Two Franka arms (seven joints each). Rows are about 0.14 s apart.
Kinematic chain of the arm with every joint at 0, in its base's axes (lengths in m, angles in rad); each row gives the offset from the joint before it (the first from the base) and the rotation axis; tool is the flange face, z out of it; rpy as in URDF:
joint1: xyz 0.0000 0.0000 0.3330 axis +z
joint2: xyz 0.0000 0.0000 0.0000 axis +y
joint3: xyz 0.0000 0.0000 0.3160 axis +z
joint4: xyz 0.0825 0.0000 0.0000 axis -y
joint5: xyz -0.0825 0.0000 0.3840 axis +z
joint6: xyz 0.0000 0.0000 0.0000 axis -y
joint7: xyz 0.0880 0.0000 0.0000 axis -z
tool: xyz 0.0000 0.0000 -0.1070 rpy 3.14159 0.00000 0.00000
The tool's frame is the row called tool.
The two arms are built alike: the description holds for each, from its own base.
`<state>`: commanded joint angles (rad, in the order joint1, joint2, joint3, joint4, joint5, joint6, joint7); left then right.
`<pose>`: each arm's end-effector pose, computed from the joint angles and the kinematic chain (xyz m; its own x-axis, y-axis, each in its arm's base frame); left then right.
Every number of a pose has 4 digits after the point.
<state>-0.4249 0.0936 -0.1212 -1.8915 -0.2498 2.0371 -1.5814 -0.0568 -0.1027 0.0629 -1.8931 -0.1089 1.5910 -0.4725</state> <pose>0.4983 -0.3170 0.4607 0.4069 0.8820 -0.2377 0.9111 -0.4106 0.0361 0.5077 -0.0072 0.5309 0.8593 0.4579 -0.2279 0.4723 -0.8814 0.0099</pose>
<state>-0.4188 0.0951 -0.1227 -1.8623 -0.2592 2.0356 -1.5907 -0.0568 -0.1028 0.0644 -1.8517 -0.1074 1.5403 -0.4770</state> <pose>0.5040 -0.3176 0.4739 0.3954 0.8839 -0.2499 0.9173 -0.3938 0.0587 0.5063 -0.0067 0.5466 0.8571 0.4583 -0.2354 0.4725 -0.8813 0.0045</pose>
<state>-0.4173 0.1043 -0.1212 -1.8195 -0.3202 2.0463 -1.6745 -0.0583 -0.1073 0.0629 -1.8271 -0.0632 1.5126 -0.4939</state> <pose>0.5118 -0.3231 0.4912 0.2937 0.9022 -0.3160 0.9554 -0.2876 0.0669 0.5044 -0.0034 0.5579 0.8552 0.4721 -0.2140 0.4759 -0.8787 -0.0366</pose>
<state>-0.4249 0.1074 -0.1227 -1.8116 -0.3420 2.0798 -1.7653 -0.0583 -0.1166 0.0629 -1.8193 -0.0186 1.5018 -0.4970</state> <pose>0.5132 -0.3298 0.4968 0.2049 0.9152 -0.3470 0.9788 -0.1940 0.0664 0.5016 0.0017 0.5652 0.8581 0.4778 -0.1879 0.4730 -0.8781 -0.0726</pose>
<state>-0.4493 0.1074 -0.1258 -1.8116 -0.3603 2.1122 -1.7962 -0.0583 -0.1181 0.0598 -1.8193 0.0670 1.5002 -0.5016</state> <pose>0.5068 -0.3448 0.5003 0.1906 0.9089 -0.3709 0.9816 -0.1739 0.0783 0.5011 0.0097 0.5661 0.8628 0.4838 -0.1466 0.4644 -0.8731 -0.1481</pose>
